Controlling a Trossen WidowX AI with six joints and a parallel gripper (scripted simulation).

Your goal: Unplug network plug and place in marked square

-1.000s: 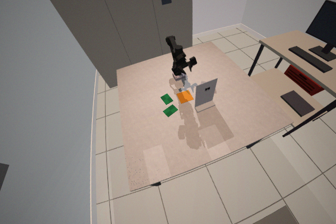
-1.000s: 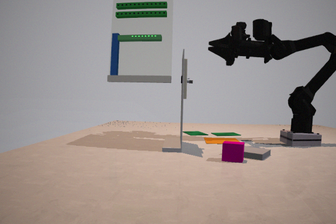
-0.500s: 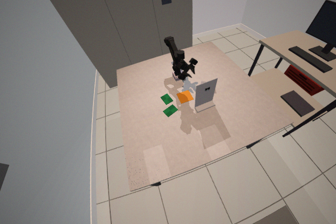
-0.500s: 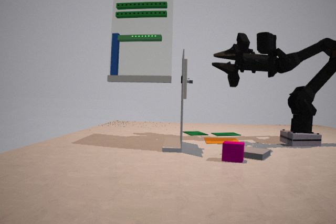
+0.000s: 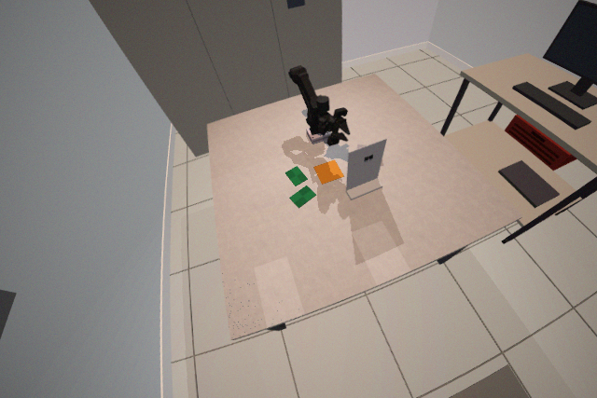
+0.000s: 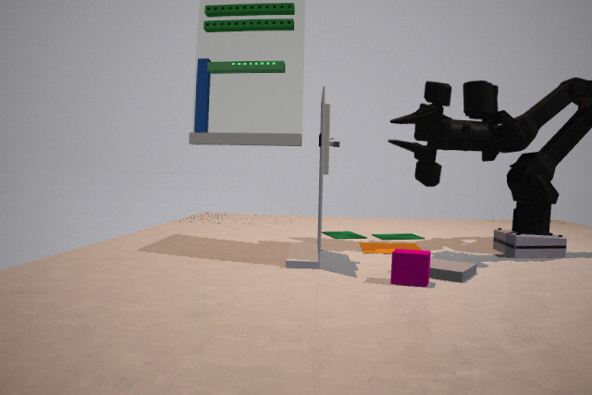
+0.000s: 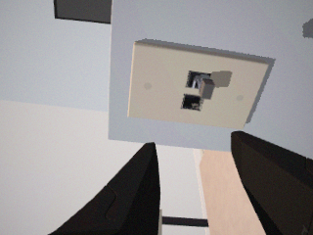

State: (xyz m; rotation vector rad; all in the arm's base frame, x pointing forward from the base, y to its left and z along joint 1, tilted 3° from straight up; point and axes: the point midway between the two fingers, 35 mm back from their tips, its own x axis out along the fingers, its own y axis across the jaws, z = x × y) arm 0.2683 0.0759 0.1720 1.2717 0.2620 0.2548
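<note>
Right now my gripper tip is 10 cm short of the grey network plug, 4 cm to the right of it and 2 cm above it. The rest, counted from my gripper tip: upright panel 12 cm ahead, 4 cm to the left, 10 cm below; then orange marked square 1 cm behind, 9 cm to the right, 22 cm below; then flat grey block 7 cm behind, 12 cm to the left, 22 cm below.
</note>
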